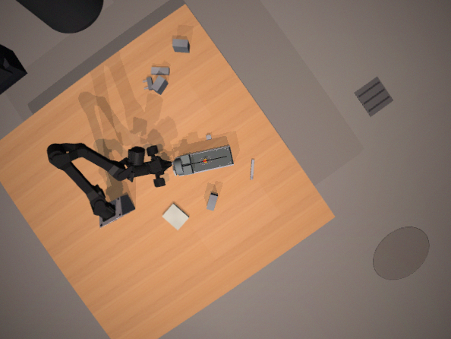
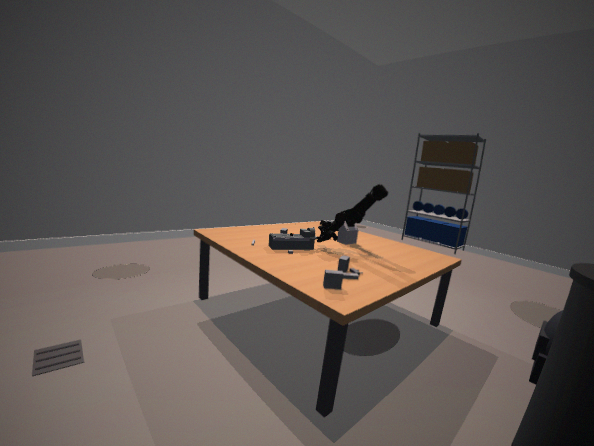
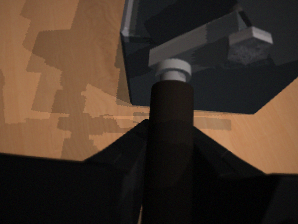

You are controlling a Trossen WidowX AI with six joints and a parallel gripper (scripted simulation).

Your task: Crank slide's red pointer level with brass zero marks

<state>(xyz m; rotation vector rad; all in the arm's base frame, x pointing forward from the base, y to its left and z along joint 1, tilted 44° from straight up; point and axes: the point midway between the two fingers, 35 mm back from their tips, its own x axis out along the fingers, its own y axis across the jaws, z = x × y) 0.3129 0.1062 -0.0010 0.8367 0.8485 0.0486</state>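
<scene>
The red pointer lies 150 mm ahead of my gripper tip, 70 mm to the right of it and 40 mm above it. Also, from my gripper tip: white square plate 110 mm behind, 230 mm to the right, 30 mm below; small grey cube 220 mm ahead, 30 mm to the left, 40 mm below; dark crank handle 20 mm behind, 30 mm above.
</scene>
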